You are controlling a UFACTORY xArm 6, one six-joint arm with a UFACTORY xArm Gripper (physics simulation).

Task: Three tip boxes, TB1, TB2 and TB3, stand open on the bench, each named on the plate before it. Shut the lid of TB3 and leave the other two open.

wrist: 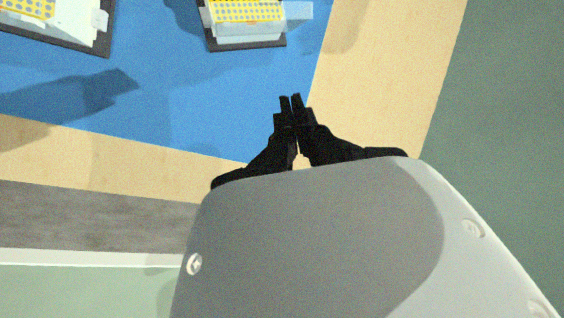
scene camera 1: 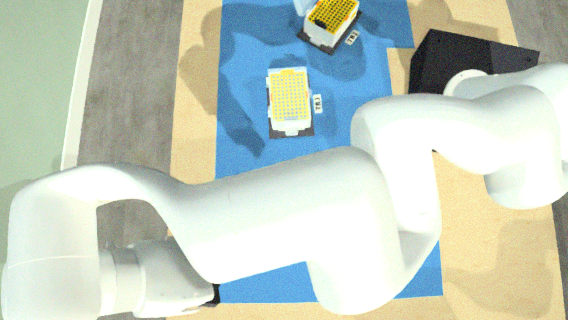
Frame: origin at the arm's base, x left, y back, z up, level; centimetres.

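Seen in the pictures: gripper, fingertip midpoint: (wrist: 290, 110); arm's base at its link origin: (scene camera 1: 469, 98).
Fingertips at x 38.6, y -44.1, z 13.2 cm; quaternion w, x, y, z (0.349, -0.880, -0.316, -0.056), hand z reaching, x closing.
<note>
Pixels of each thing's top centre, then the offset from my fingertips to it. "*": a spot on its surface instead. Level surfaces: height alone.
- TB3 at its top centre: (scene camera 1: 294, 91) dy +5.0, dx -35.6, dz -13.1 cm
- TB1 at its top centre: (scene camera 1: 333, 6) dy +12.0, dx -59.0, dz -13.4 cm
- TB2 at a spot on its surface: (wrist: 247, 30) * dy +10.6, dx -7.1, dz -11.4 cm
- pale lid panel at a spot on its surface: (wrist: 300, 11) * dy +13.2, dx -1.7, dz -6.5 cm
- blue mat at its surface level: dz -20.9 cm
- pale wooden bench at its surface level: dz -21.2 cm
TB3 (scene camera 1: 290, 97) (wrist: 27, 10) stands near the mat's middle, its pale clear lid (scene camera 1: 289, 105) lying down over the yellow rack; it looks shut. Its name plate (scene camera 1: 318, 103) reads TB3. TB1 (scene camera 1: 332, 20) stands at the top of the scene view, its clear lid (scene camera 1: 302, 6) raised off its yellow rack. TB2 (wrist: 247, 30) shows partly at the top of the wrist view, a pale lid panel (wrist: 300, 11) sticking out on its right; the arm hides it in the scene view. My gripper (scene camera 1: 216, 295) (wrist: 290, 110) is shut and empty, well apart from the boxes.
My white arm (scene camera 1: 280, 210) crosses the lower half of the scene view and hides part of the blue mat (scene camera 1: 240, 155) (wrist: 200, 110). A black base block (scene camera 1: 452, 57) stands at the right. The pale wooden bench (scene camera 1: 195, 155) (wrist: 370, 85) borders the mat.
</note>
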